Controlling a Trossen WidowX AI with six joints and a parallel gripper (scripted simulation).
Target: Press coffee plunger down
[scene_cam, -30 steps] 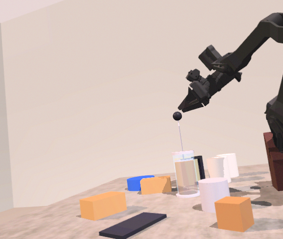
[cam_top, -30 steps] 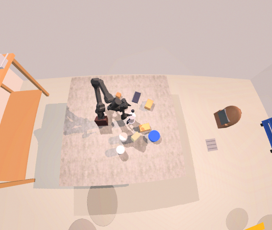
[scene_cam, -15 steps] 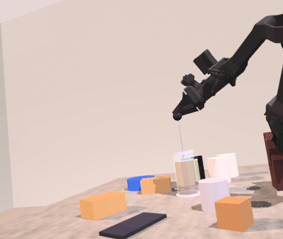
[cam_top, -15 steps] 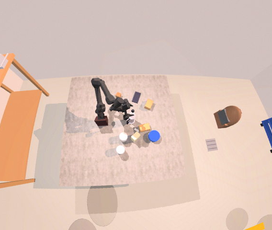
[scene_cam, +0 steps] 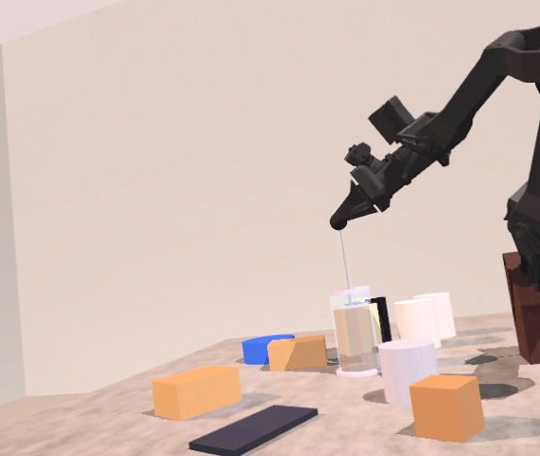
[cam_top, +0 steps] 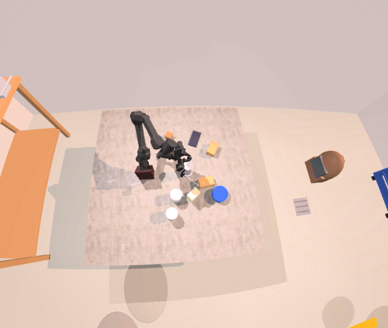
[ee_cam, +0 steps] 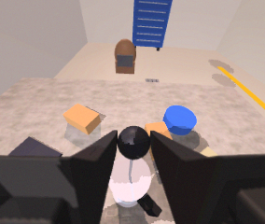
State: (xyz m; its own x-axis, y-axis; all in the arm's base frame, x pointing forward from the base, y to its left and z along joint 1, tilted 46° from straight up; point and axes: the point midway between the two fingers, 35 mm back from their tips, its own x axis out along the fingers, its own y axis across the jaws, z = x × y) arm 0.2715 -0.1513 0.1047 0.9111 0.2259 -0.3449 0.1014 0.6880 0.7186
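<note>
The coffee press lies 20 mm behind my gripper tip, 10 mm to the right of it and 140 mm below it. Round my gripper tip: blue disc: 200 mm ahead, 230 mm to the right, 240 mm below; then grey cylinder: 80 mm behind, 190 mm to the left, 230 mm below; then cream block: 10 mm behind, 200 mm to the right, 210 mm below.
</note>
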